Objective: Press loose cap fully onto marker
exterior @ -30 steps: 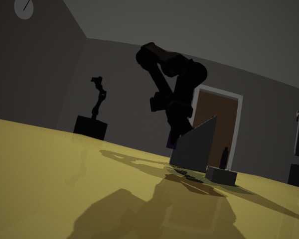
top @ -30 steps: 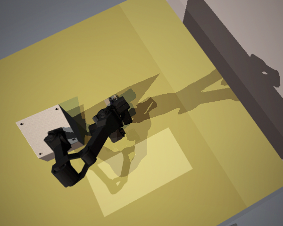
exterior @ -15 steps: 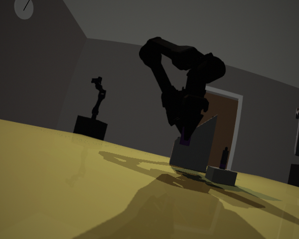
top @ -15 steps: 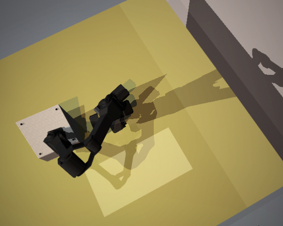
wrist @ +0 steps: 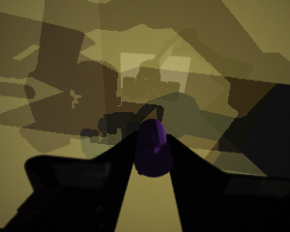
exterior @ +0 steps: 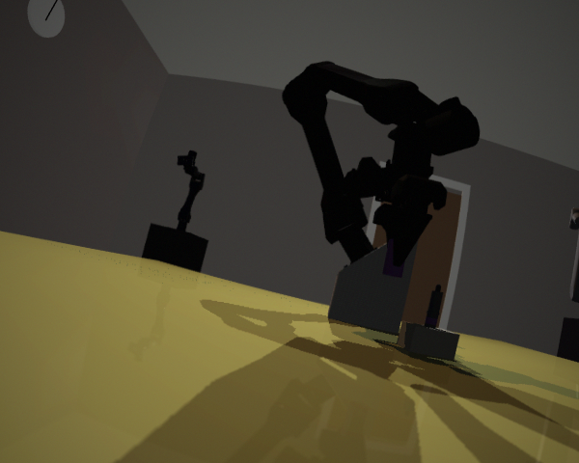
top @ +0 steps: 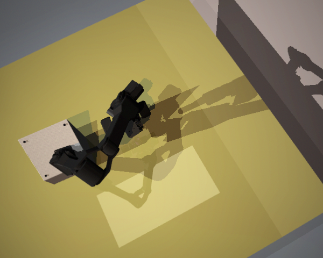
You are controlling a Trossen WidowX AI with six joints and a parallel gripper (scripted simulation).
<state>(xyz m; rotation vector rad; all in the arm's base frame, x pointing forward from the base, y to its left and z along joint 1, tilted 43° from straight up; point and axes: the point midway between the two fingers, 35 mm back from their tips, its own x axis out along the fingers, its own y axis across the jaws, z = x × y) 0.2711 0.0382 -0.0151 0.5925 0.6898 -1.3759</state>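
Right now my gripper tip is 70 mm to the right of the dark marker and 30 mm above it. Round my gripper tip: purple cap 10 mm above; grey holder block 70 mm to the left, 90 mm below.
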